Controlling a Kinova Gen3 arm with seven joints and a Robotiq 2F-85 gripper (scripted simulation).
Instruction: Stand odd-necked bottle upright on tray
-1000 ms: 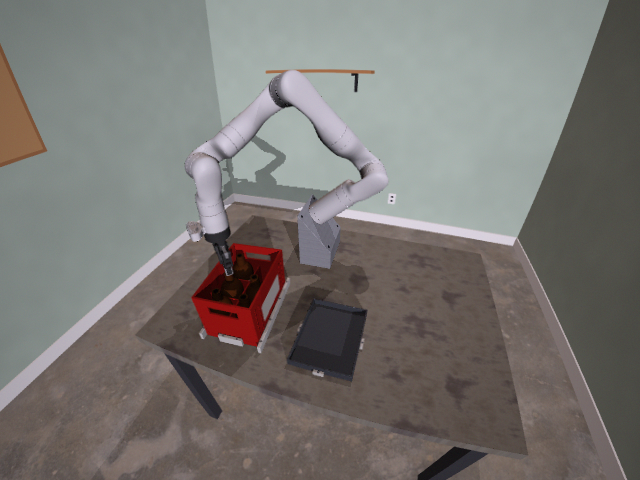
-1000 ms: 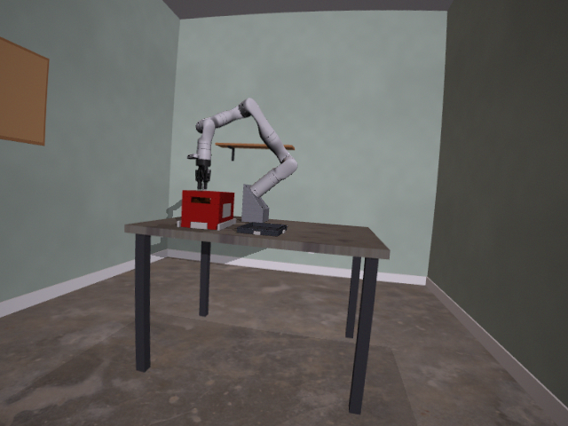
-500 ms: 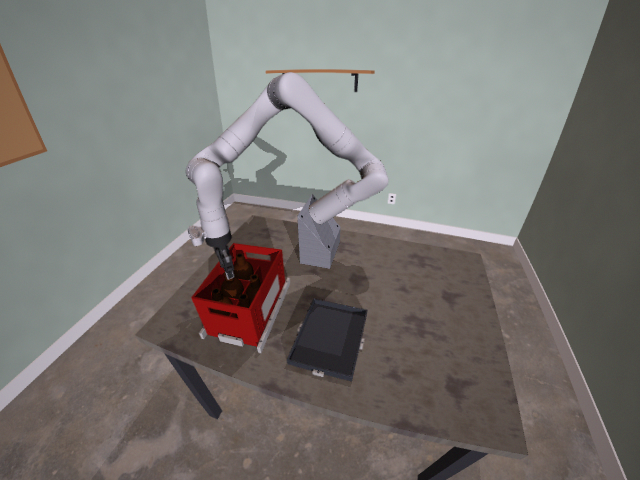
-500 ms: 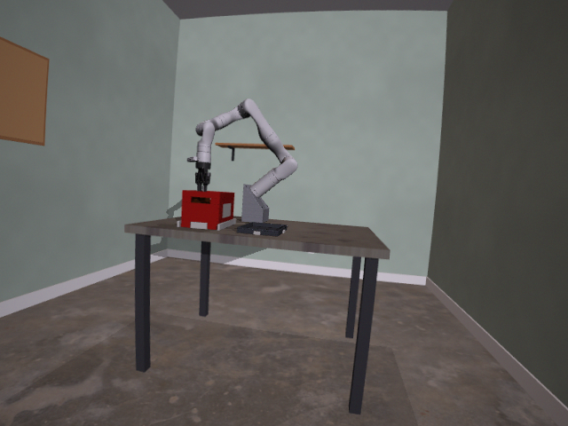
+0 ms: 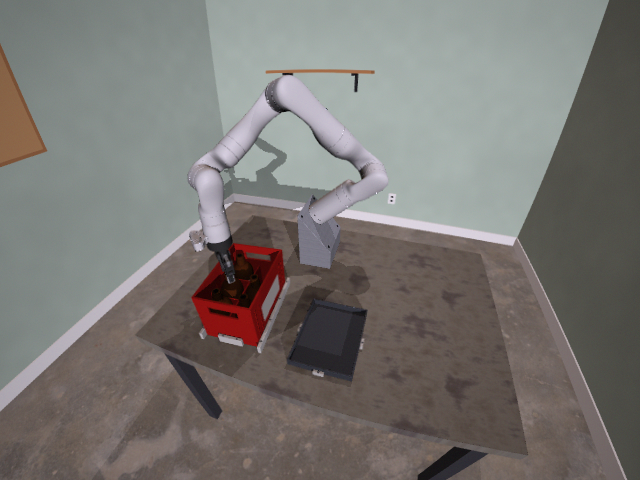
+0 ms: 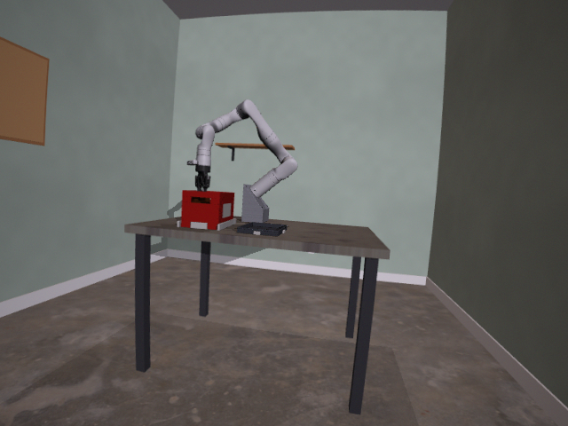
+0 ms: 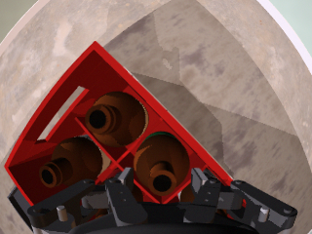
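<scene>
Now: the crate 10 mm behind my hand, 40 mm to the left of it and 80 mm below it. The rest, counted from my hand: dark tray: 20 mm ahead, 340 mm to the left, 150 mm below.
</scene>
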